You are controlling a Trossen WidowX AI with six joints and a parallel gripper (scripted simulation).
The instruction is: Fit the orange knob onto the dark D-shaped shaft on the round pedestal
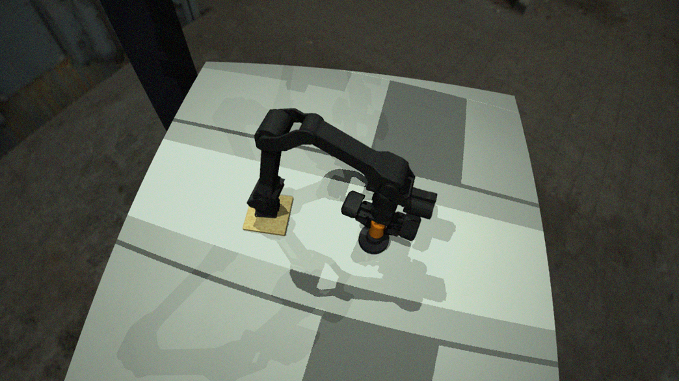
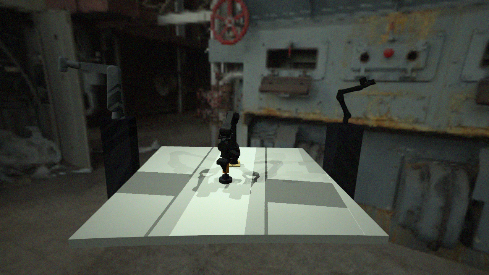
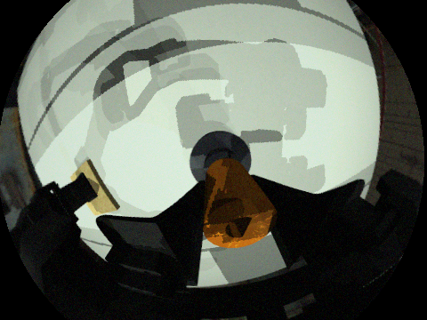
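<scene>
Now: the orange knob 2 cm above my gripper tip. The rest, counted from my gripper tip: round pedestal (4 cm below).
</scene>
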